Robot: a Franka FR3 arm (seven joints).
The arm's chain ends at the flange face. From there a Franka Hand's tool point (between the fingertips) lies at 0.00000 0.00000 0.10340 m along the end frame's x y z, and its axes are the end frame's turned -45 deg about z.
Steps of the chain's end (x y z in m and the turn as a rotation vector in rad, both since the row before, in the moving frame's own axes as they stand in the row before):
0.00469, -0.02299, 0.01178, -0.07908, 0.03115, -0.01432
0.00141, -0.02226, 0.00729, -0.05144, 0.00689, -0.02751
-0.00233, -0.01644, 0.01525, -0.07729, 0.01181, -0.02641
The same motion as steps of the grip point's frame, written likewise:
0.01613, -0.00487, 0.01141, -0.07794, -0.03389, -0.01432
0.01354, -0.01044, 0.00715, -0.04125, -0.03150, -0.02751
0.00528, -0.00670, 0.01493, -0.06300, -0.04630, -0.02641

